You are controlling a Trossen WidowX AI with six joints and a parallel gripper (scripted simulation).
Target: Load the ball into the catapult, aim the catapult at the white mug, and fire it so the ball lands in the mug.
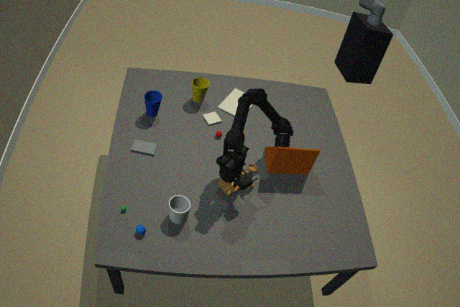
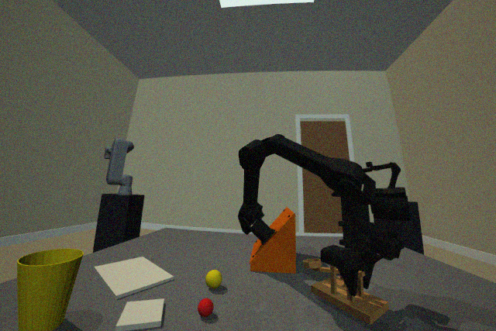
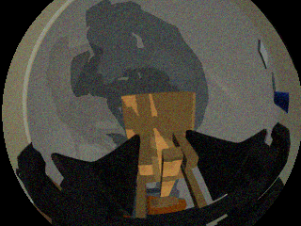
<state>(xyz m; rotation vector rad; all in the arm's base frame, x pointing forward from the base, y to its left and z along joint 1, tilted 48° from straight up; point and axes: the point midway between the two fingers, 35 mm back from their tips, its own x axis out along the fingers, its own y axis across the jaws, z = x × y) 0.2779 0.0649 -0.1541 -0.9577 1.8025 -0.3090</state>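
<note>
Now: the red ball 10 mm behind my gripper tip, 330 mm to the right of it and 30 mm below it. Also, from my gripper tip: yellow ball (120 mm behind, 330 mm to the right, 20 mm below); then wooden catapult (70 mm behind, 20 mm to the right, 20 mm above); then white mug (260 mm ahead, 140 mm to the left, 20 mm below).
</note>
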